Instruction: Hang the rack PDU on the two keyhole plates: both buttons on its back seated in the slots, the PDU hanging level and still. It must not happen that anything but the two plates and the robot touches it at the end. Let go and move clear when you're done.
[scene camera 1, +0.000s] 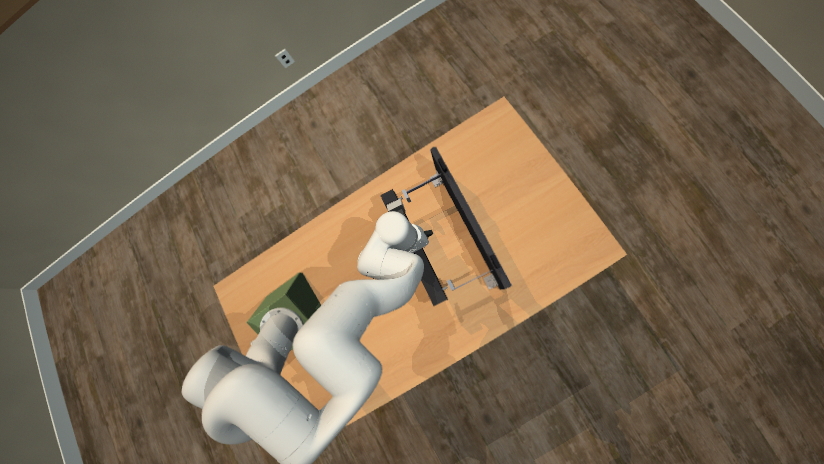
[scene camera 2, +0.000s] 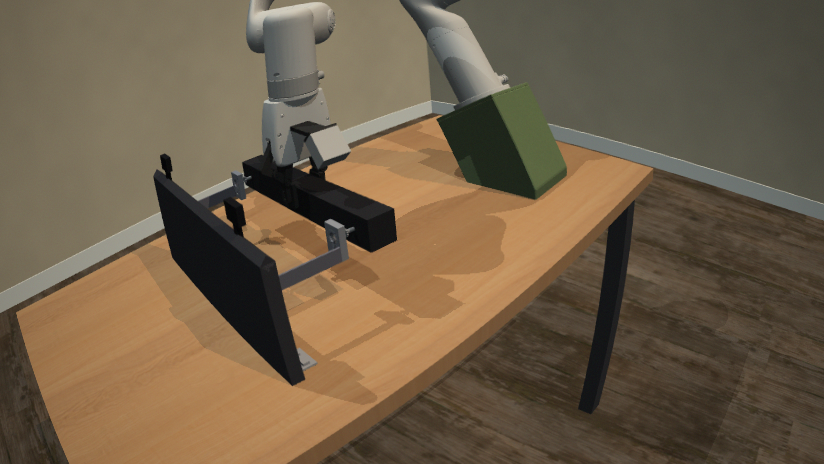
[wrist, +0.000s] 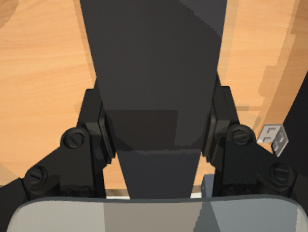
Path:
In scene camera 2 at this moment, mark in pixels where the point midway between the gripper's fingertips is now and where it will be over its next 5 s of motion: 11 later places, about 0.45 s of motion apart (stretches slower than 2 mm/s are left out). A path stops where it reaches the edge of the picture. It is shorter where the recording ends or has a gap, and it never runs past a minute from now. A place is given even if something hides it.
The gripper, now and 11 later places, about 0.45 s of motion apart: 305, 201; 304, 202; 298, 203; 294, 205; 294, 206; 294, 210; 295, 213; 295, 213; 294, 209; 292, 197; 289, 173; 291, 169

